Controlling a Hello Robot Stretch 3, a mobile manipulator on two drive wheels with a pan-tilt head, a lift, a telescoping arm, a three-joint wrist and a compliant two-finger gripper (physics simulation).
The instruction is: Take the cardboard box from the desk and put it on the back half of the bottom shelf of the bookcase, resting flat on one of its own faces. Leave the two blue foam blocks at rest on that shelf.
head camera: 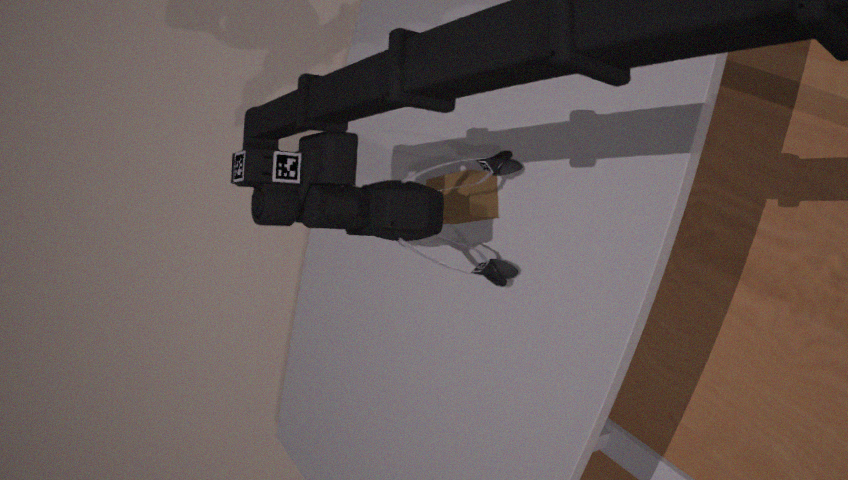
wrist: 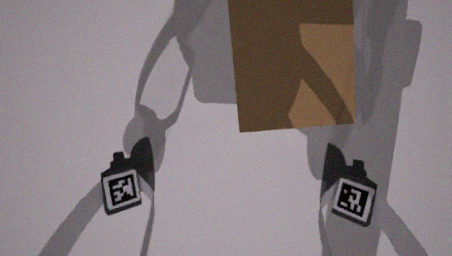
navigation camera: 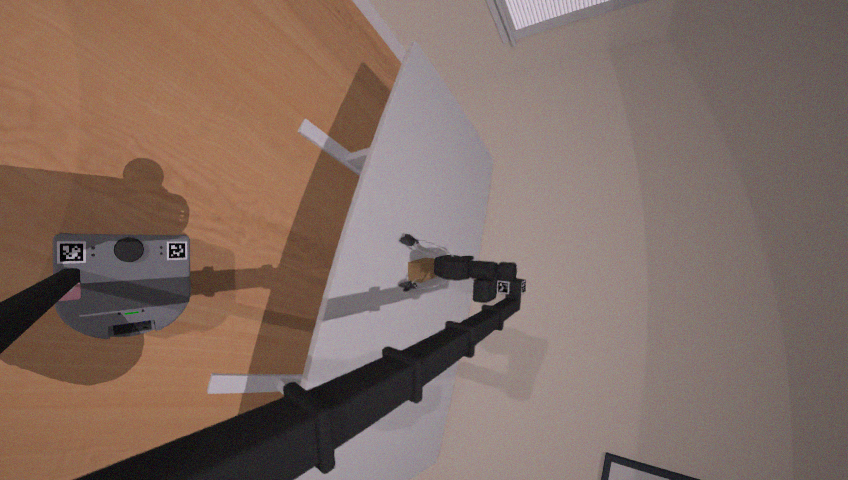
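Pixels of known places: gripper, fingertip midpoint: (head camera: 515, 219) (navigation camera: 400, 262); robot's base, link origin: (navigation camera: 129, 248).
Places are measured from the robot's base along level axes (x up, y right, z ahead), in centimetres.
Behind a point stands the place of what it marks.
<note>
The brown cardboard box (head camera: 476, 203) @(y 65.7, x 75.9, z -3.6 cm) (navigation camera: 420, 269) @(y 65.8, x 76.9, z -3.9 cm) (wrist: 267, 75) lies on the white desk (head camera: 446, 356) @(y 75.3, x 72.0, z 18.1 cm) (navigation camera: 437, 148) @(y 81.3, x 72.0, z 38.7 cm) (wrist: 50, 75), partly under the gripper's body in the head view. My gripper (head camera: 503, 217) @(y 62.3, x 72.0, z -1.8 cm) (navigation camera: 407, 262) @(y 62.3, x 72.0, z -1.8 cm) (wrist: 235, 160) @(y 62.3, x 72.0, z -1.8 cm) is open, with its fingers wide apart and nothing held. In the wrist view the box is ahead of the fingertips and off to the right; its right edge lies beyond the right fingertip's inner side. In the head view it is nearer the upper finger. The bookcase and the blue foam blocks do not show.
The telescoping arm (head camera: 487, 59) @(y 29.5, x 107.2, z -9.0 cm) (navigation camera: 368, 386) @(y 16.9, x 107.0, z -8.2 cm) reaches across above the desk. A beige wall (head camera: 148, 297) @(y 133.7, x 103.4, z 15.4 cm) (navigation camera: 565, 208) @(y 135.9, x 109.7, z 21.0 cm) stands along the desk's far edge. The robot base (navigation camera: 124, 273) @(y -1.3, x 15.9, z -6.7 cm) is on the wooden floor (head camera: 791, 333) @(y 48.8, x 0.0, z 18.2 cm) (navigation camera: 208, 107) @(y 22.4, x 0.0, z 56.9 cm). White desk legs (navigation camera: 324, 139) stick out beneath the desk.
</note>
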